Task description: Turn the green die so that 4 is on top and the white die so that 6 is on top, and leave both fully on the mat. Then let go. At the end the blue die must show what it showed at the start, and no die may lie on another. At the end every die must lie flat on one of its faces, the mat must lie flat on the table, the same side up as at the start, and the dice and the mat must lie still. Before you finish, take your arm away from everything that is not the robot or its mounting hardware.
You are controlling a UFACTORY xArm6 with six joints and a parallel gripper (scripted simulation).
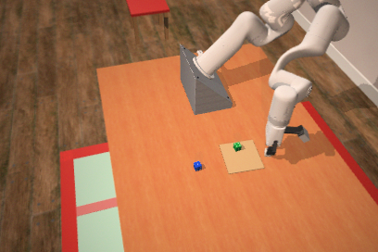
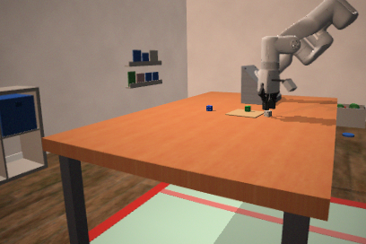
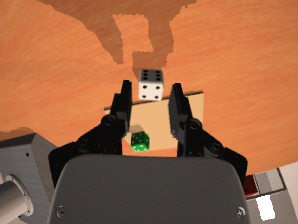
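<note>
The white die is 4 cm below my hand. Also, from my hand: tan mat 10 cm to the right, 5 cm below, 3 cm behind; green die 10 cm to the right, 7 cm behind, 3 cm below; blue die 28 cm to the right, 5 cm behind, 4 cm below.
</note>
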